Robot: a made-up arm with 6 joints.
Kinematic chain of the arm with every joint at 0, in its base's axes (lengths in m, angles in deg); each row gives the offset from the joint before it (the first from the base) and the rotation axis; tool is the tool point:
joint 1: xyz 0 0 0.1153 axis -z
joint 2: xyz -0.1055 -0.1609 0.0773 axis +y
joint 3: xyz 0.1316 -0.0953 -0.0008 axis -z
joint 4: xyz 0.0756 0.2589 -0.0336 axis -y
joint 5: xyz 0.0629 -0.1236 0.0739 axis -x
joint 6: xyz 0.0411 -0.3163 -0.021 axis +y
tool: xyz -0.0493 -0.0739 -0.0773
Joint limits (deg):
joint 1: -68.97..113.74
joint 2: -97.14..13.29
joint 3: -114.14..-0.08
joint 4: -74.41..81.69
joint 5: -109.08..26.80
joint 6: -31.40..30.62
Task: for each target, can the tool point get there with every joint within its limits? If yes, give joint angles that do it. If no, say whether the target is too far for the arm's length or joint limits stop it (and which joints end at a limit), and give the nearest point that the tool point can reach.
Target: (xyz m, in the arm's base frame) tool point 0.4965 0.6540 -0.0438
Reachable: no: joint limits stop it (at a limit: joint 1, joint 3, joint 6) | nearest point 0.3205 0.3371 0.0511 | short by 0.375 m
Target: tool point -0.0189 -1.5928 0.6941
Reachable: no: too far | nearest point -0.0069 -0.5815 0.4798 | short by 1.034 m
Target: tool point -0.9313 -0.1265 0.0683
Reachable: no: joint limits stop it (at a limit: joint 2, joint 3, joint 4, joint 5) | nearest point -0.6092 -0.0827 0.0459 | short by 0.326 m
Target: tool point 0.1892 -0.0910 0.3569
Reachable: yes | joints 10.48 -32.38 -105.04 -55.41 8.07 22.67
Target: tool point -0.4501 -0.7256 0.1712
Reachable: no: joint limits stop it (at a limit: joint 3, joint 5, joint 6) | nearest point -0.3125 -0.5038 0.1764 | short by 0.261 m
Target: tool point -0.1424 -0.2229 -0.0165
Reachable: yes | joints 61.16 -44.61 -17.00 -44.20 -63.66 -8.47
